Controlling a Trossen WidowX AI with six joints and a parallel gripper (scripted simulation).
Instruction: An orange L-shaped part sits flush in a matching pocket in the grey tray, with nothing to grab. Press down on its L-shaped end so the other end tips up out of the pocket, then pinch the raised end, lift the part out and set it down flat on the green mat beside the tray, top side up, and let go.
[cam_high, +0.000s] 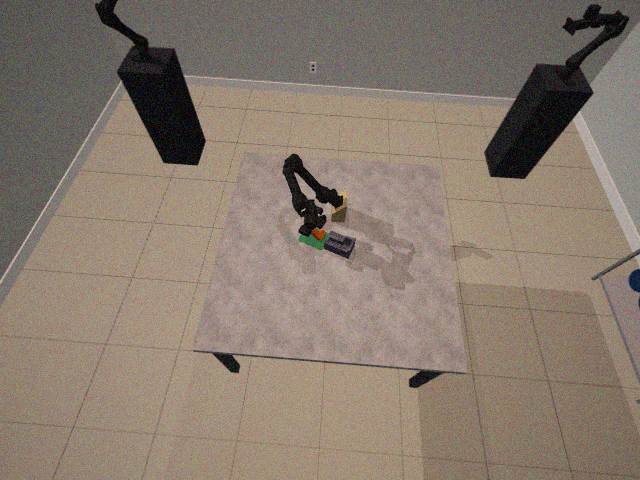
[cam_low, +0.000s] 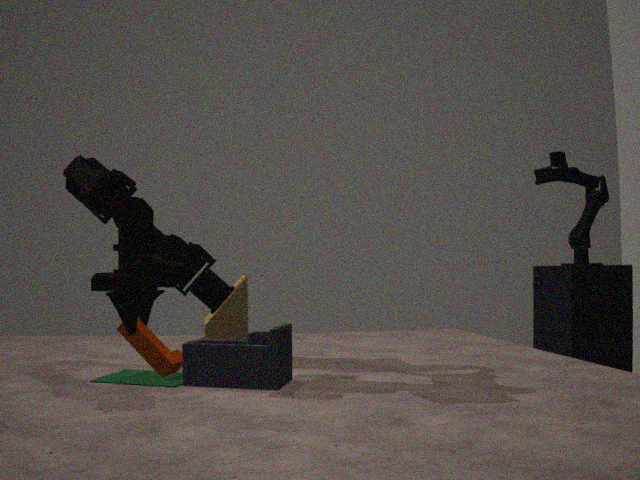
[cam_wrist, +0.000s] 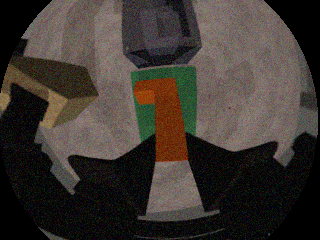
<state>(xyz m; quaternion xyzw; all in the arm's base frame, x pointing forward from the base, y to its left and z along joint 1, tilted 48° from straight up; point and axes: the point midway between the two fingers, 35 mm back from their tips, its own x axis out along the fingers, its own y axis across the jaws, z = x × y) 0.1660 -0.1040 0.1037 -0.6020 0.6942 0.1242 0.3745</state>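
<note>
Right now the orange L-shaped part is 40 mm to the left of my gripper tip and 30 mm below it. Also, from my gripper tip: green mat 10 mm ahead, 20 mm to the left, 90 mm below.
</note>
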